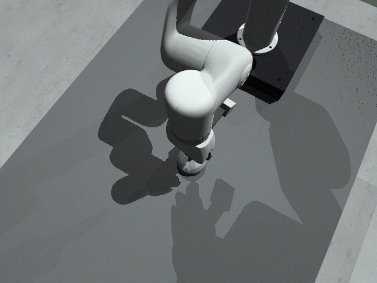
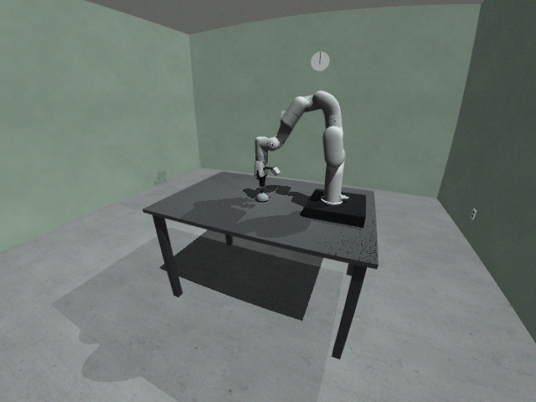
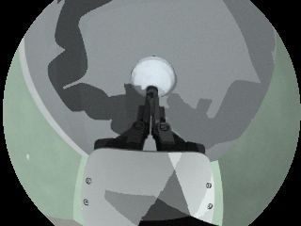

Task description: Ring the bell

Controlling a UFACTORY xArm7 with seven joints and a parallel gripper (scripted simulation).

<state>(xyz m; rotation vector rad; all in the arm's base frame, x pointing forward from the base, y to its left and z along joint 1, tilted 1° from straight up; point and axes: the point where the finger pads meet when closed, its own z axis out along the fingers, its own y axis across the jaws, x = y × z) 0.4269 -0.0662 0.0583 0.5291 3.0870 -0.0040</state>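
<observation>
Now: the bell button 50 mm below my hand. The rest, counted from my hand: bell: 70 mm below.
</observation>
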